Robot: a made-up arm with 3 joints. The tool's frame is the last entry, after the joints.
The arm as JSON. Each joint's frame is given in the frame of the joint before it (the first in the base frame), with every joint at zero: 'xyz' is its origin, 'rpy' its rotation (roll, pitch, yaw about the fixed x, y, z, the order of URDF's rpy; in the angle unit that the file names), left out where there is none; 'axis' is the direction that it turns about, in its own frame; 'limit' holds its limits. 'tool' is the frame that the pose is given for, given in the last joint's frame.
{
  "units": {
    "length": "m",
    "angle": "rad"
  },
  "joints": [
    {
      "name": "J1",
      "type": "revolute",
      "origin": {
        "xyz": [
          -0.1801,
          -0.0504,
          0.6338
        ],
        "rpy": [
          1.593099,
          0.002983,
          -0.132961
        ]
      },
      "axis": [
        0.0,
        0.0,
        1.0
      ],
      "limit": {
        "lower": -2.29,
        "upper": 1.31
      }
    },
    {
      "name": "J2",
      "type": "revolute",
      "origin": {
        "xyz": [
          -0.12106,
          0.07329,
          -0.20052
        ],
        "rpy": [
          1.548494,
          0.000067,
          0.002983
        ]
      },
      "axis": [
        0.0,
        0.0,
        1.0
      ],
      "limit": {
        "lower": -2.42,
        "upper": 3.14
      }
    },
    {
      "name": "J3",
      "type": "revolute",
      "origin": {
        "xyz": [
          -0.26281,
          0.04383,
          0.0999
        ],
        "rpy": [
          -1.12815,
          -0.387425,
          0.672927
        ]
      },
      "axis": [
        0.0,
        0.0,
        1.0
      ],
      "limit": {
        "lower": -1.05,
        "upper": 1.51
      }
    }
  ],
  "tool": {
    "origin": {
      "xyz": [
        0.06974,
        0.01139,
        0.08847
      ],
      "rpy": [
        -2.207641,
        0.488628,
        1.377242
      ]
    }
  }
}
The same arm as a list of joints. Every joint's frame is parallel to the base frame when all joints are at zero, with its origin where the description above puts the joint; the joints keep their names.
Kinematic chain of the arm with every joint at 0, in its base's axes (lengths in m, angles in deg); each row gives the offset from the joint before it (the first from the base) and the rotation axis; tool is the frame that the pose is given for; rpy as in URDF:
J1: xyz -0.1801 -0.0504 0.6338 axis -0.132602 -0.990918 -0.0223
J2: xyz -0.0934 0.2131 0.0781 axis -z
J3: xyz -0.2663 -0.0086 -0.0999 axis -0.763974 -0.508983 -0.396586
tool: xyz -0.0237 -0.0978 -0.0519 rpy -36.61 -57.88 -40.45
Joint limits (deg, base to tool): -131.21..75.06 -138.66..179.91 -60.16..86.52

